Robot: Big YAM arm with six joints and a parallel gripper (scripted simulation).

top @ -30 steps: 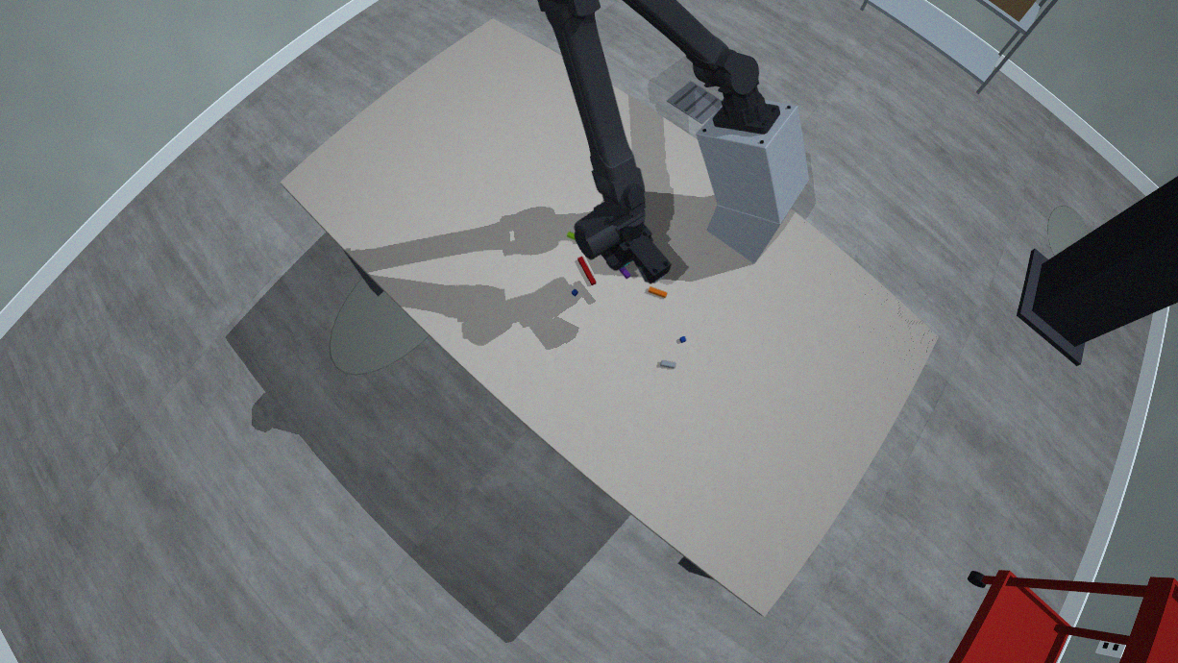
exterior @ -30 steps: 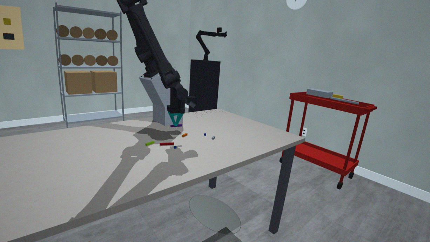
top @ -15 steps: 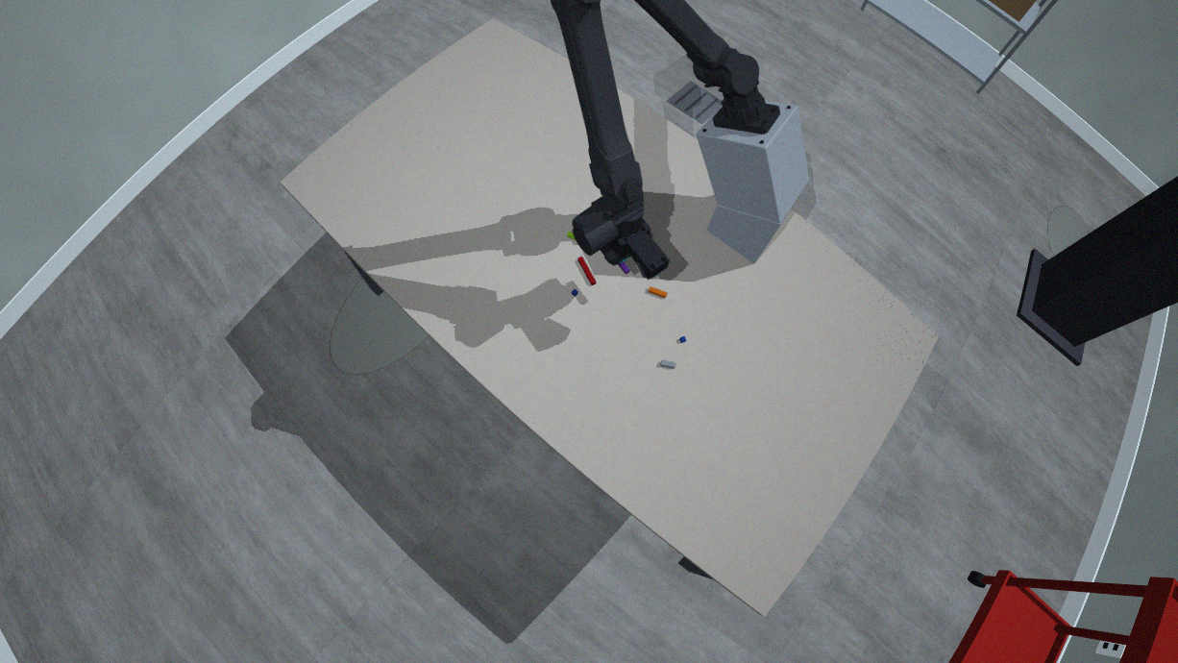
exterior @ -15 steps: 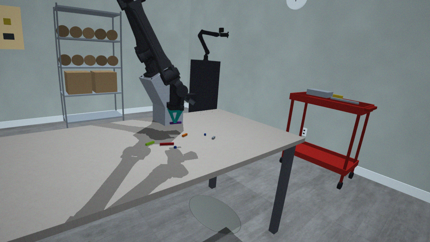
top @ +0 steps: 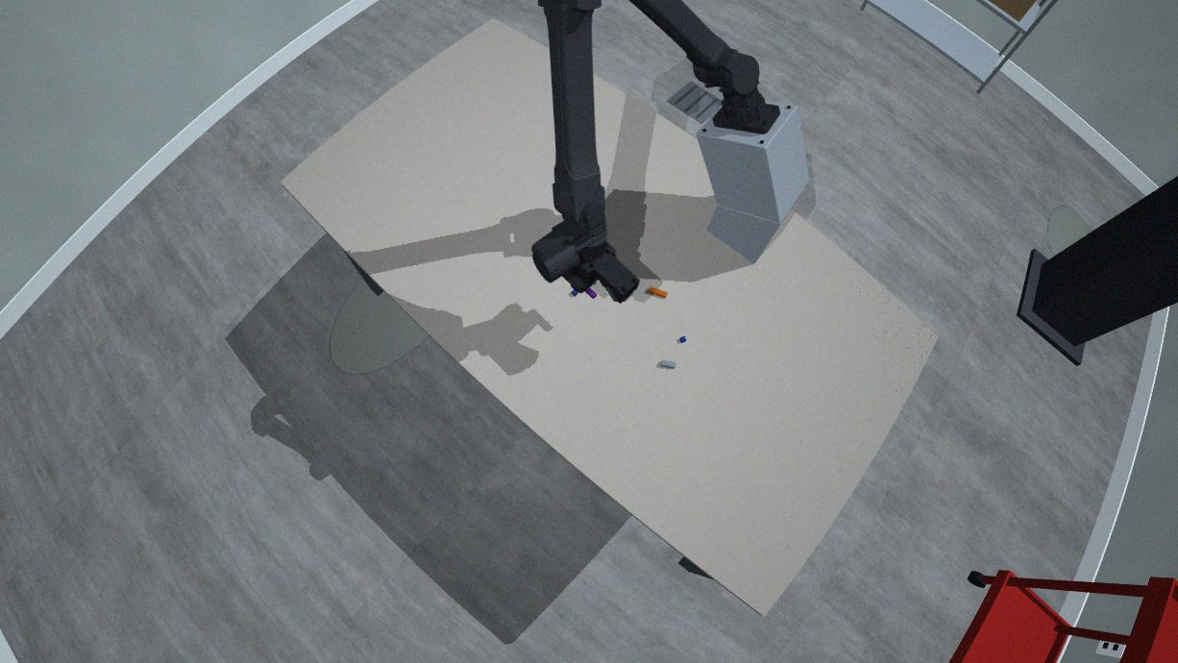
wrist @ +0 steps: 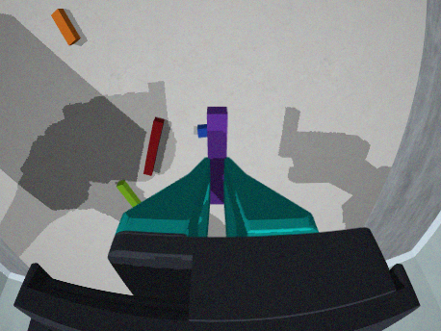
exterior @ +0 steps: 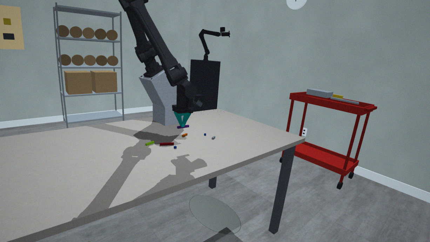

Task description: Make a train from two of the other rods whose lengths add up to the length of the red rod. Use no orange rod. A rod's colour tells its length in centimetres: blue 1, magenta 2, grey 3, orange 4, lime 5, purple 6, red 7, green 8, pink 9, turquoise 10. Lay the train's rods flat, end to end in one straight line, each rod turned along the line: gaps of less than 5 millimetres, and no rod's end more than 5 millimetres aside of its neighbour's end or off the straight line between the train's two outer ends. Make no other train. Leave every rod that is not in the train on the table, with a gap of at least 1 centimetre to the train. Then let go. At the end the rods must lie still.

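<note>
Right now the red rod is 70 mm behind my hand, 40 mm to the right of it and 110 mm below it. Round my hand: lime rod 130 mm behind, 100 mm to the right, 110 mm below; orange rod 120 mm behind, 120 mm to the left, 110 mm below; purple rod 10 mm below.
</note>
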